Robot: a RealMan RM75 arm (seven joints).
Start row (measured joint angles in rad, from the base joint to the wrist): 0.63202, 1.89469, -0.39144, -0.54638, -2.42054, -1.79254, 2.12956
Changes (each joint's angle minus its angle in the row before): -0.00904, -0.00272, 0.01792, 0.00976, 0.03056, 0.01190, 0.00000; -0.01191, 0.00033, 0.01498, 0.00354, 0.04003, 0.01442, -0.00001; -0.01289, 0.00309, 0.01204, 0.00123, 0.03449, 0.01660, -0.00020; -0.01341, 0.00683, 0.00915, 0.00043, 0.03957, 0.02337, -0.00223; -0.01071, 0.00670, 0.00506, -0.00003, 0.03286, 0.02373, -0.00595; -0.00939, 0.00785, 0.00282, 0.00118, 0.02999, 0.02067, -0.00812; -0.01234, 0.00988, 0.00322, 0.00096, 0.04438, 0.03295, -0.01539; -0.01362, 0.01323, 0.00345, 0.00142, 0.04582, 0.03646, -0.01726; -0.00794, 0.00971, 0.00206, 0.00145, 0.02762, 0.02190, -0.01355; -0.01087, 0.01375, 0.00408, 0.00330, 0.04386, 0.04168, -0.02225; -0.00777, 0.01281, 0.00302, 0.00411, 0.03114, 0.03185, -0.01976; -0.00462, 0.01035, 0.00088, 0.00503, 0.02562, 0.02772, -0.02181; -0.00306, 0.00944, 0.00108, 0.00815, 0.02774, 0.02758, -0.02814; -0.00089, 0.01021, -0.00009, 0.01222, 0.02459, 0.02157, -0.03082; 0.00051, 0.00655, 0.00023, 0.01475, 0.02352, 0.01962, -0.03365; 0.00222, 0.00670, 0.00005, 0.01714, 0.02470, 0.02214, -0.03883
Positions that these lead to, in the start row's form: 0.62298, 1.89197, -0.37352, -0.53662, -2.38998, -1.78064, 2.12956; 0.61107, 1.89230, -0.35854, -0.53308, -2.34995, -1.76622, 2.12955; 0.59818, 1.89539, -0.34650, -0.53185, -2.31546, -1.74962, 2.12935; 0.58477, 1.90222, -0.33735, -0.53142, -2.27589, -1.72625, 2.12712; 0.57406, 1.90892, -0.33229, -0.53145, -2.24303, -1.70252, 2.12117; 0.56467, 1.91677, -0.32947, -0.53027, -2.21304, -1.68185, 2.11305; 0.55233, 1.92665, -0.32625, -0.52931, -2.16866, -1.64890, 2.09766; 0.53871, 1.93988, -0.32280, -0.52789, -2.12284, -1.61244, 2.08040; 0.53077, 1.94959, -0.32074, -0.52644, -2.09522, -1.59054, 2.06685; 0.51990, 1.96334, -0.31666, -0.52314, -2.05136, -1.54886, 2.04460; 0.51213, 1.97615, -0.31364, -0.51903, -2.02022, -1.51701, 2.02484; 0.50751, 1.98650, -0.31276, -0.51400, -1.99460, -1.48929, 2.00303; 0.50445, 1.99594, -0.31168, -0.50585, -1.96686, -1.46171, 1.97489; 0.50356, 2.00615, -0.31177, -0.49363, -1.94227, -1.44014, 1.94407; 0.50407, 2.01270, -0.31154, -0.47888, -1.91875, -1.42052, 1.91042; 0.50629, 2.01940, -0.31149, -0.46174, -1.89405, -1.39838, 1.87159
